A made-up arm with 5 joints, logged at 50 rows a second.
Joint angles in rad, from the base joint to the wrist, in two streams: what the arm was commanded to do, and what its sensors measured. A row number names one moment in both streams.
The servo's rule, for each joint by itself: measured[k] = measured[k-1] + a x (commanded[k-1-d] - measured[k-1]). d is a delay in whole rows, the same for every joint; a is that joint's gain. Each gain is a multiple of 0.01, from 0.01 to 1. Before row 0 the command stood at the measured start. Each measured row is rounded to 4 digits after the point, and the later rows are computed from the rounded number. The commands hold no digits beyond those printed.
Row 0, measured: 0.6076 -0.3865 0.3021 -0.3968 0.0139
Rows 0 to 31, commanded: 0.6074 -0.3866 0.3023 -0.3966 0.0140; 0.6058 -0.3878 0.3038 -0.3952 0.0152; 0.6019 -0.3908 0.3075 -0.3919 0.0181; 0.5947 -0.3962 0.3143 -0.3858 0.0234; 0.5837 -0.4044 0.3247 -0.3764 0.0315; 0.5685 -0.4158 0.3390 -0.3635 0.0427; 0.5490 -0.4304 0.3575 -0.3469 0.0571; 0.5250 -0.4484 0.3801 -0.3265 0.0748; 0.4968 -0.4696 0.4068 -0.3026 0.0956; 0.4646 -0.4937 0.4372 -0.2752 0.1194; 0.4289 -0.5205 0.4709 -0.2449 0.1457; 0.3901 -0.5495 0.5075 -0.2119 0.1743; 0.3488 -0.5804 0.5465 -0.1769 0.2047; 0.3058 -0.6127 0.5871 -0.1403 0.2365; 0.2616 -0.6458 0.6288 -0.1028 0.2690; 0.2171 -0.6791 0.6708 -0.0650 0.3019; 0.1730 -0.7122 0.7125 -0.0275 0.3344; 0.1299 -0.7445 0.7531 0.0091 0.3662; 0.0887 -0.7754 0.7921 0.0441 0.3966; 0.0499 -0.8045 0.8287 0.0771 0.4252; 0.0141 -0.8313 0.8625 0.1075 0.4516; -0.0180 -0.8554 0.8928 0.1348 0.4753; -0.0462 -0.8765 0.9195 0.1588 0.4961; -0.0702 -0.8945 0.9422 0.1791 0.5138; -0.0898 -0.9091 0.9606 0.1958 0.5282; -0.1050 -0.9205 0.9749 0.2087 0.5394; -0.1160 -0.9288 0.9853 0.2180 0.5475; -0.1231 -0.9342 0.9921 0.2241 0.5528; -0.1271 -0.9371 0.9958 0.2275 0.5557; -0.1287 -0.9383 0.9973 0.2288 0.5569; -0.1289 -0.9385 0.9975 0.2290 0.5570; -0.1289 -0.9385 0.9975 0.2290 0.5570
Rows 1 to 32, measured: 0.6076 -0.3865 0.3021 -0.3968 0.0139; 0.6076 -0.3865 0.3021 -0.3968 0.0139; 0.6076 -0.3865 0.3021 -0.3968 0.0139; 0.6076 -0.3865 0.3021 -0.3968 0.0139; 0.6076 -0.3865 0.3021 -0.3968 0.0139; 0.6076 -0.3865 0.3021 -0.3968 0.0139; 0.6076 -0.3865 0.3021 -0.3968 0.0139; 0.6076 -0.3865 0.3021 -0.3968 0.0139; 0.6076 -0.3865 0.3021 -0.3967 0.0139; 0.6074 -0.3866 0.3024 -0.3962 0.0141; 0.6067 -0.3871 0.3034 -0.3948 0.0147; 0.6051 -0.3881 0.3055 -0.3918 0.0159; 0.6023 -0.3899 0.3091 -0.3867 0.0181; 0.5979 -0.3927 0.3148 -0.3790 0.0215; 0.5915 -0.3968 0.3229 -0.3684 0.0265; 0.5829 -0.4025 0.3338 -0.3546 0.0333; 0.5717 -0.4099 0.3477 -0.3374 0.0420; 0.5578 -0.4191 0.3647 -0.3169 0.0528; 0.5410 -0.4303 0.3849 -0.2931 0.0658; 0.5214 -0.4434 0.4082 -0.2663 0.0810; 0.4990 -0.4585 0.4345 -0.2368 0.0983; 0.4739 -0.4755 0.4635 -0.2050 0.1176; 0.4463 -0.4942 0.4949 -0.1713 0.1388; 0.4165 -0.5145 0.5283 -0.1362 0.1616; 0.3848 -0.5362 0.5633 -0.1003 0.1858; 0.3517 -0.5591 0.5994 -0.0642 0.2111; 0.3175 -0.5829 0.6360 -0.0285 0.2371; 0.2827 -0.6073 0.6726 0.0063 0.2634; 0.2478 -0.6319 0.7087 0.0397 0.2897; 0.2132 -0.6565 0.7437 0.0711 0.3157; 0.1795 -0.6807 0.7771 0.1000 0.3410; 0.1470 -0.7042 0.8085 0.1261 0.3652
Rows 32 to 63, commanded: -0.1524 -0.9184 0.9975 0.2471 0.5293; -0.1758 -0.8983 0.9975 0.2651 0.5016; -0.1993 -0.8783 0.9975 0.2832 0.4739; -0.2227 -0.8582 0.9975 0.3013 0.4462; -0.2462 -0.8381 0.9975 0.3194 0.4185; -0.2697 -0.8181 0.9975 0.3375 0.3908; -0.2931 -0.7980 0.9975 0.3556 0.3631; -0.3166 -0.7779 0.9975 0.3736 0.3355; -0.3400 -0.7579 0.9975 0.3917 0.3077; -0.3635 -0.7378 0.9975 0.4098 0.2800; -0.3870 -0.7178 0.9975 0.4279 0.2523; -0.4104 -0.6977 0.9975 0.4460 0.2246; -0.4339 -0.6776 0.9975 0.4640 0.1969; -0.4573 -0.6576 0.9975 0.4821 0.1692; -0.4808 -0.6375 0.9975 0.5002 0.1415; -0.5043 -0.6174 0.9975 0.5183 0.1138; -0.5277 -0.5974 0.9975 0.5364 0.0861; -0.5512 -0.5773 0.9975 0.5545 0.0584; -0.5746 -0.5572 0.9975 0.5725 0.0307; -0.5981 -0.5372 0.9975 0.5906 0.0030; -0.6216 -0.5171 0.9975 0.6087 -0.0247; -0.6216 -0.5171 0.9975 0.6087 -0.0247; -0.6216 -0.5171 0.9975 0.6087 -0.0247; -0.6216 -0.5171 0.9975 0.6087 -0.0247; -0.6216 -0.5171 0.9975 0.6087 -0.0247; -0.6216 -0.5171 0.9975 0.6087 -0.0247; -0.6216 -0.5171 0.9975 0.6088 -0.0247; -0.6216 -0.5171 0.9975 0.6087 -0.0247; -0.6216 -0.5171 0.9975 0.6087 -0.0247; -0.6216 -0.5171 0.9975 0.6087 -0.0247; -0.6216 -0.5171 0.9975 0.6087 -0.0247; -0.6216 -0.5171 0.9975 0.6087 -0.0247
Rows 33 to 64, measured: 0.1162 -0.7267 0.8374 0.1491 0.3880; 0.0874 -0.7480 0.8635 0.1688 0.4092; 0.0610 -0.7679 0.8866 0.1850 0.4286; 0.0371 -0.7862 0.9066 0.1979 0.4460; 0.0158 -0.8028 0.9235 0.2077 0.4614; -0.0030 -0.8177 0.9375 0.2147 0.4748; -0.0194 -0.8310 0.9489 0.2194 0.4863; -0.0336 -0.8428 0.9581 0.2226 0.4962; -0.0490 -0.8511 0.9656 0.2307 0.5008; -0.0655 -0.8563 0.9717 0.2421 0.5009; -0.0829 -0.8587 0.9766 0.2557 0.4971; -0.1011 -0.8586 0.9806 0.2707 0.4900; -0.1200 -0.8563 0.9838 0.2868 0.4800; -0.1395 -0.8521 0.9864 0.3035 0.4675; -0.1595 -0.8461 0.9885 0.3207 0.4529; -0.1799 -0.8386 0.9902 0.3382 0.4365; -0.2007 -0.8297 0.9916 0.3559 0.4185; -0.2219 -0.8196 0.9927 0.3737 0.3991; -0.2434 -0.8084 0.9936 0.3916 0.3785; -0.2651 -0.7962 0.9943 0.4096 0.3570; -0.2870 -0.7832 0.9949 0.4276 0.3346; -0.3091 -0.7694 0.9954 0.4456 0.3114; -0.3314 -0.7549 0.9958 0.4636 0.2876; -0.3539 -0.7398 0.9961 0.4817 0.2633; -0.3765 -0.7241 0.9964 0.4998 0.2385; -0.3992 -0.7080 0.9966 0.5179 0.2133; -0.4220 -0.6914 0.9968 0.5359 0.1877; -0.4449 -0.6744 0.9969 0.5540 0.1618; -0.4679 -0.6571 0.9970 0.5721 0.1357; -0.4879 -0.6417 0.9971 0.5842 0.1132; -0.5053 -0.6280 0.9972 0.5923 0.0939; -0.5204 -0.6158 0.9973 0.5977 0.0773
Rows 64 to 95, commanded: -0.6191 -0.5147 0.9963 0.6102 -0.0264; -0.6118 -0.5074 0.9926 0.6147 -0.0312; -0.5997 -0.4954 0.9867 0.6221 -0.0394; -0.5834 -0.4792 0.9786 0.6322 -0.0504; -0.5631 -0.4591 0.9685 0.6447 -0.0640; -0.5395 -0.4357 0.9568 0.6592 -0.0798; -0.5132 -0.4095 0.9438 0.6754 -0.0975; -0.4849 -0.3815 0.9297 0.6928 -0.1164; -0.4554 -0.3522 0.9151 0.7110 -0.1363; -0.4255 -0.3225 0.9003 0.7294 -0.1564; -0.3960 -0.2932 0.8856 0.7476 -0.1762; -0.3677 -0.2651 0.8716 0.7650 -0.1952; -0.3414 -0.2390 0.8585 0.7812 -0.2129; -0.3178 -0.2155 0.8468 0.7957 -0.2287; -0.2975 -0.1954 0.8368 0.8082 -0.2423; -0.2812 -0.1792 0.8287 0.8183 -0.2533; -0.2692 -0.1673 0.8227 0.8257 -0.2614; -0.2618 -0.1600 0.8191 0.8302 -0.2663; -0.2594 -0.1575 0.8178 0.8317 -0.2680; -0.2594 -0.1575 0.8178 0.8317 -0.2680; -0.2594 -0.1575 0.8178 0.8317 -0.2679; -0.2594 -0.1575 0.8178 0.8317 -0.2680; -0.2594 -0.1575 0.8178 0.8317 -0.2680; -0.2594 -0.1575 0.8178 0.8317 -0.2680; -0.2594 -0.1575 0.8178 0.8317 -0.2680; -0.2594 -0.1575 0.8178 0.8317 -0.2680; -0.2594 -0.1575 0.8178 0.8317 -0.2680; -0.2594 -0.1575 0.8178 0.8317 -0.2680; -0.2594 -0.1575 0.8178 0.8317 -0.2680; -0.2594 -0.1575 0.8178 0.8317 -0.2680; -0.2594 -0.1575 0.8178 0.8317 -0.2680; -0.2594 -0.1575 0.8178 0.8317 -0.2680
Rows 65 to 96, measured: -0.5336 -0.6049 0.9973 0.6013 0.0630; -0.5450 -0.5952 0.9973 0.6037 0.0507; -0.5550 -0.5866 0.9973 0.6054 0.0401; -0.5637 -0.5790 0.9973 0.6065 0.0310; -0.5712 -0.5722 0.9973 0.6072 0.0232; -0.5778 -0.5661 0.9973 0.6077 0.0165; -0.5835 -0.5607 0.9973 0.6080 0.0107; -0.5885 -0.5559 0.9973 0.6082 0.0057; -0.5925 -0.5514 0.9971 0.6089 0.0012; -0.5950 -0.5466 0.9962 0.6108 -0.0033; -0.5956 -0.5410 0.9944 0.6145 -0.0084; -0.5940 -0.5342 0.9914 0.6203 -0.0143; -0.5900 -0.5259 0.9870 0.6284 -0.0213; -0.5834 -0.5160 0.9813 0.6386 -0.0295; -0.5743 -0.5043 0.9742 0.6507 -0.0390; -0.5627 -0.4908 0.9657 0.6646 -0.0498; -0.5488 -0.4756 0.9561 0.6799 -0.0619; -0.5328 -0.4588 0.9455 0.6962 -0.0751; -0.5150 -0.4406 0.9341 0.7132 -0.0893; -0.4959 -0.4213 0.9222 0.7303 -0.1041; -0.4758 -0.4012 0.9101 0.7471 -0.1193; -0.4553 -0.3808 0.8981 0.7631 -0.1346; -0.4348 -0.3604 0.8865 0.7780 -0.1497; -0.4148 -0.3405 0.8755 0.7913 -0.1642; -0.3959 -0.3214 0.8655 0.8027 -0.1778; -0.3785 -0.3036 0.8567 0.8118 -0.1902; -0.3630 -0.2875 0.8493 0.8184 -0.2011; -0.3495 -0.2732 0.8433 0.8228 -0.2105; -0.3378 -0.2605 0.8385 0.8257 -0.2185; -0.3276 -0.2492 0.8346 0.8277 -0.2254; -0.3187 -0.2391 0.8314 0.8290 -0.2314; -0.3110 -0.2301 0.8288 0.8299 -0.2365
